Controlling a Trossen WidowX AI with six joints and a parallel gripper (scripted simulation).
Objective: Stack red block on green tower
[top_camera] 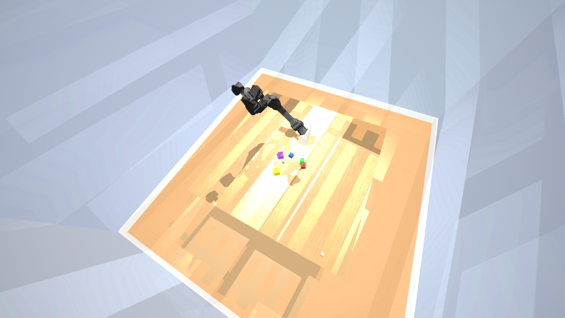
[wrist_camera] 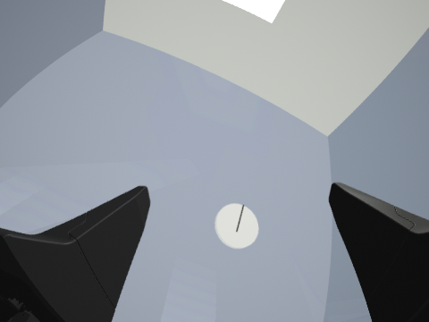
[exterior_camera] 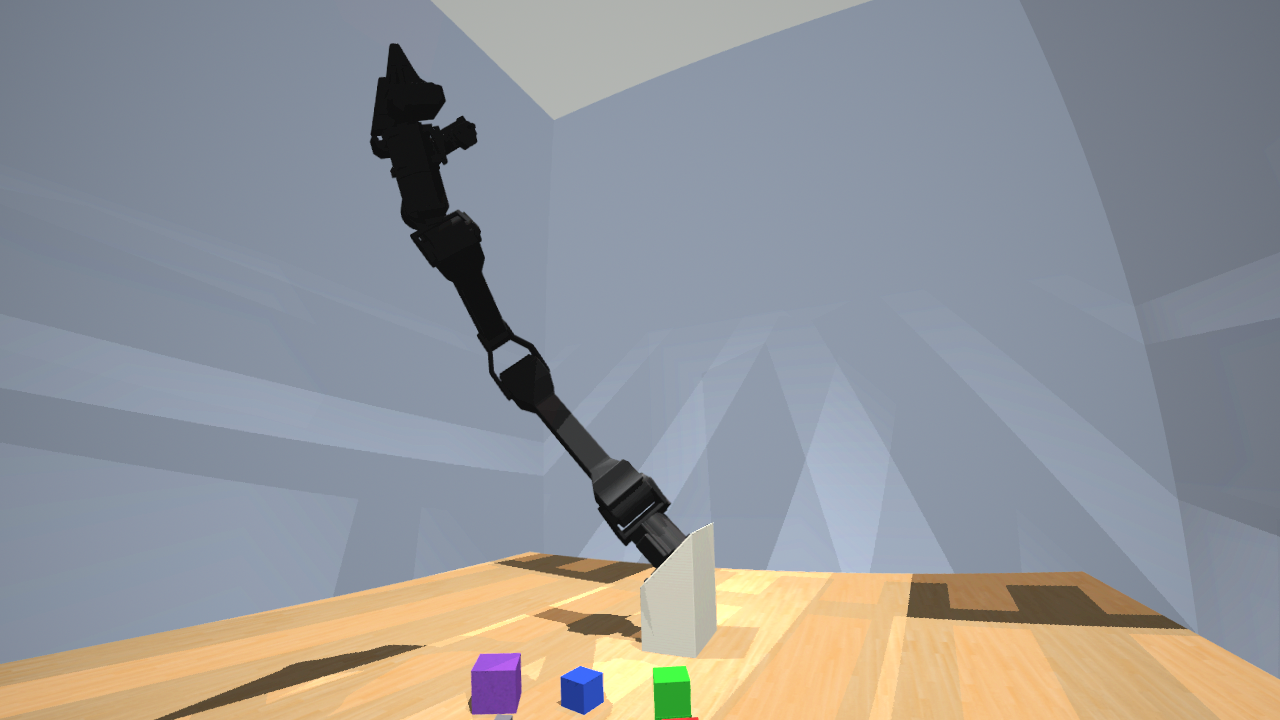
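The red block is 74 cm below my gripper tip, 30 cm to the left of it and 17 cm behind it. Round my gripper tip: purple block: 74 cm below, 15 cm behind, 9 cm to the left; then blue block: 74 cm below, 20 cm behind, 16 cm to the left; then yellow block: 74 cm below, 14 cm to the left, 1 cm behind.
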